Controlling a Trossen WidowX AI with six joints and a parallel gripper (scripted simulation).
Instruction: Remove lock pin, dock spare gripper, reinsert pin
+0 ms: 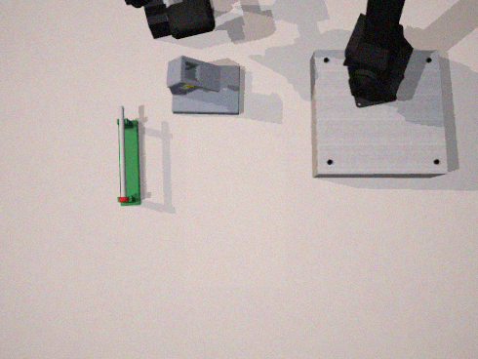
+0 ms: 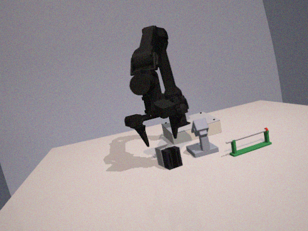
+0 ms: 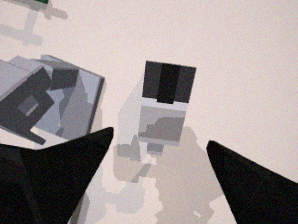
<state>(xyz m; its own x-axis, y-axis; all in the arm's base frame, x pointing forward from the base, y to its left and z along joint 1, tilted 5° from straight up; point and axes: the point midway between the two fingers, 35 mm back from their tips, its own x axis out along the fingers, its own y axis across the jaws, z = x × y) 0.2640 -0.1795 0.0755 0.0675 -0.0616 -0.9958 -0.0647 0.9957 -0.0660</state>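
Now: gripper tip 4 cm above the spare gripper and 1 cm short of it. From my gripper tip the other things lie so: grey mount: 13 cm to the left, 2 cm below, 1 cm ahead; green cradle: 23 cm to the left, 14 cm ahead, 4 cm below.
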